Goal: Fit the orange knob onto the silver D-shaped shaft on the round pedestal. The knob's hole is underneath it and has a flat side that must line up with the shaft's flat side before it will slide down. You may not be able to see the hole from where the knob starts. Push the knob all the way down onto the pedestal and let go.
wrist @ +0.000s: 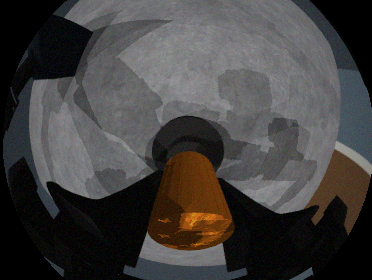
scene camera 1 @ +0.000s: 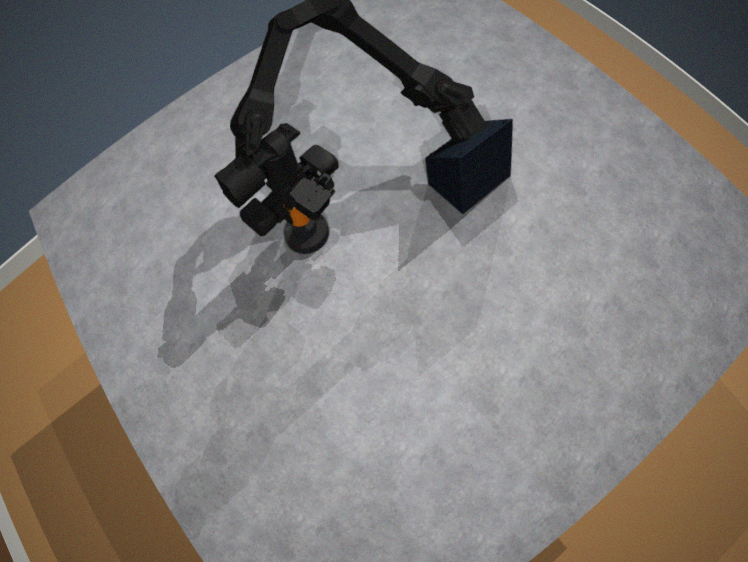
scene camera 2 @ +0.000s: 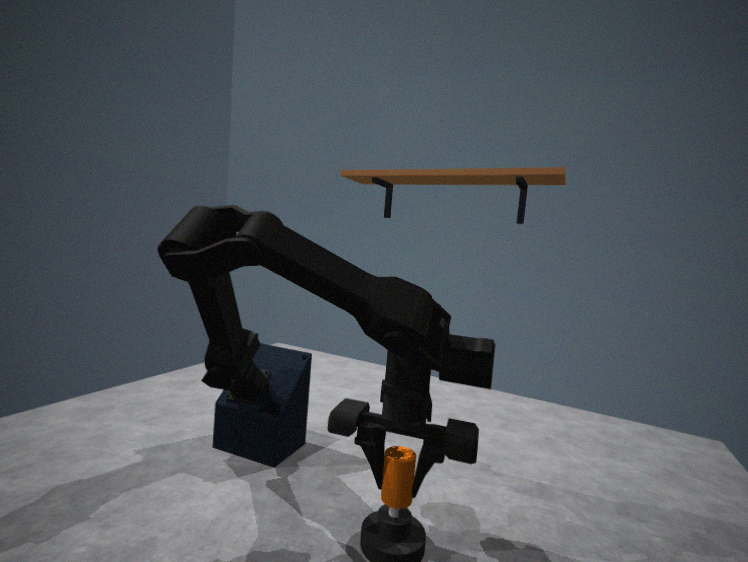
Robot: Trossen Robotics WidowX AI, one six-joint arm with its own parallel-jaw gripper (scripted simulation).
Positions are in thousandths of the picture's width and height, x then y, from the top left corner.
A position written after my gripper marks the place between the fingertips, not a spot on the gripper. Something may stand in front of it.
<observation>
My gripper (scene camera 2: 531,876) holds an orange knob (scene camera 2: 534,823). Further things: a round pedestal (wrist: 504,477).
The orange knob shows as well in the wrist view (wrist: 512,759). My gripper also shows in the wrist view (wrist: 509,641) and in scene camera 1 (scene camera 1: 400,382).
</observation>
